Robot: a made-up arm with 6 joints.
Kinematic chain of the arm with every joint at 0, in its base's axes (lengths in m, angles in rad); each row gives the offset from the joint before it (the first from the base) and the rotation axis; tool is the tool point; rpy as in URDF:
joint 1: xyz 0 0 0.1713 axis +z
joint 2: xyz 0 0 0 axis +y
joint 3: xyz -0.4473 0 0.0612 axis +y
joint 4: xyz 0.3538 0 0.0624 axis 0.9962 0 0.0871
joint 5: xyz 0 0 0 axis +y
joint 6: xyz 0.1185 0 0.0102 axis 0.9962 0 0.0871
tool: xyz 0 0 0 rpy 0 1.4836 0
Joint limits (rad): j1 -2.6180..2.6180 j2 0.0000..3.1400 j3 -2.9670..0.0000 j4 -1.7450..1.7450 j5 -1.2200..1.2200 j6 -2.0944..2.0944
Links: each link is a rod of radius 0.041 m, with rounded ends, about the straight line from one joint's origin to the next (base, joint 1, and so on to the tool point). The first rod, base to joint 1, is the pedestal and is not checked.
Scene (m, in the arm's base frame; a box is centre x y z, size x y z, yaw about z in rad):
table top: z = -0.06
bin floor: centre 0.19 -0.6 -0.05 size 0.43 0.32 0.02 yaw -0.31
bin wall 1: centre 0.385 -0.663 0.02 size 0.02 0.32 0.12 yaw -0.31
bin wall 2: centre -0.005 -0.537 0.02 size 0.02 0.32 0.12 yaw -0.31
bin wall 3: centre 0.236 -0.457 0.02 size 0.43 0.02 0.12 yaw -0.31
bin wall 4: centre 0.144 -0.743 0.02 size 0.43 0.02 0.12 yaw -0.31
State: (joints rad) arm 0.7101 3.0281 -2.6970 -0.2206 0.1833 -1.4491
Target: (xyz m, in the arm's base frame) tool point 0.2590 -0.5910 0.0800
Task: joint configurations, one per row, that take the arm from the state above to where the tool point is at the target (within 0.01 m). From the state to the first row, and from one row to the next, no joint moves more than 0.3 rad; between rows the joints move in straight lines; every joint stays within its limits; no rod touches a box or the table.
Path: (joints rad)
1: 0.4422 2.7966 -2.6025 -0.3171 0.2613 -1.5724
2: 0.1743 2.5650 -2.5081 -0.4136 0.3392 -1.6957
3: -0.0937 2.3335 -2.4136 -0.5101 0.4172 -1.8190
4: -0.3616 2.1020 -2.3191 -0.6066 0.4952 -1.9424
5: -0.6112 2.2014 -2.0524 -0.5255 0.5997 -1.7779
6: -0.8607 2.3008 -1.7857 -0.4445 0.7042 -1.6135
7: -1.1103 2.4003 -1.5190 -0.3634 0.8086 -1.4491

